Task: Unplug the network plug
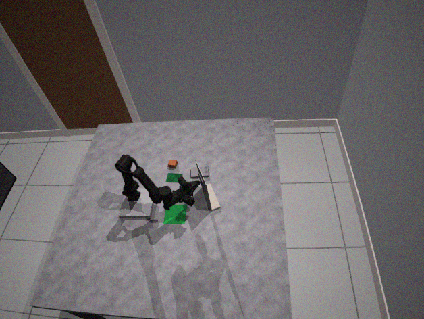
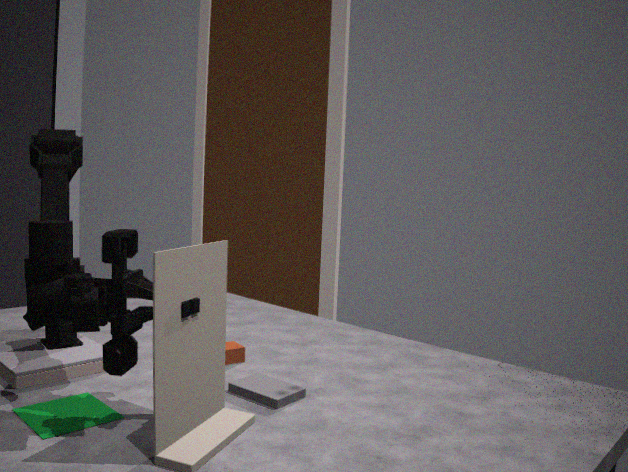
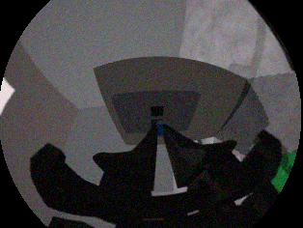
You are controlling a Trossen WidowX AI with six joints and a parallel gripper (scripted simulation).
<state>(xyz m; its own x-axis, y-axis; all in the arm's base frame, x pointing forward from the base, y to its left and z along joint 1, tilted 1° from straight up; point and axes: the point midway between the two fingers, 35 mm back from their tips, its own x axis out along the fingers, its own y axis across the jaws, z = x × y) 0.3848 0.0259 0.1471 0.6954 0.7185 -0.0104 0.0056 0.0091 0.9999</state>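
My gripper tip is now 18 cm above the green marked square, 14 cm past it and 11 cm to the left of it. The rest, counted from my gripper tip: network plug right at my gripper tip; then flat grey plate 18 cm to the left, 17 cm below, 6 cm behind; then cream upright panel 6 cm below, 2 cm ahead, 1 cm to the left.
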